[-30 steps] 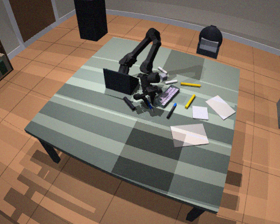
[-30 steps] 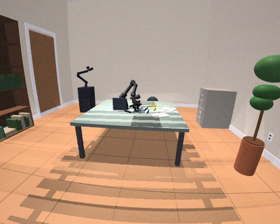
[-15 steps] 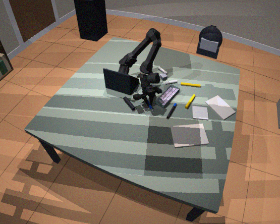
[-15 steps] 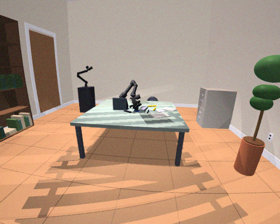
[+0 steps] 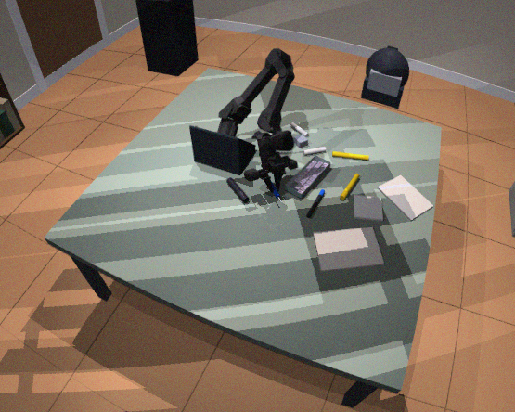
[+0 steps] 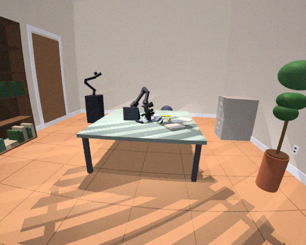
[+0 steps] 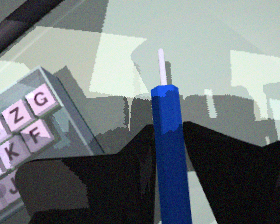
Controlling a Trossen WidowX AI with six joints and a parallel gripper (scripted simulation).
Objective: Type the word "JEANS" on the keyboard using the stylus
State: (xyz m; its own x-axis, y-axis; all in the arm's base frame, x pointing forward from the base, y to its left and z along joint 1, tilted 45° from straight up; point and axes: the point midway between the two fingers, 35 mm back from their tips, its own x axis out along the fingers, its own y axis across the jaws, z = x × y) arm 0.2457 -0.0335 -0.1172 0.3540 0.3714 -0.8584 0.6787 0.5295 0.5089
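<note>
Right now the grey stylus tip is 3 cm ahead of my gripper tip and 3 cm to the right of it. Also, from my gripper tip: blue-capped black pen: 15 cm ahead, 5 cm to the left, 2 cm below; then blue stylus: 1 cm ahead, 1 cm to the right.
</note>
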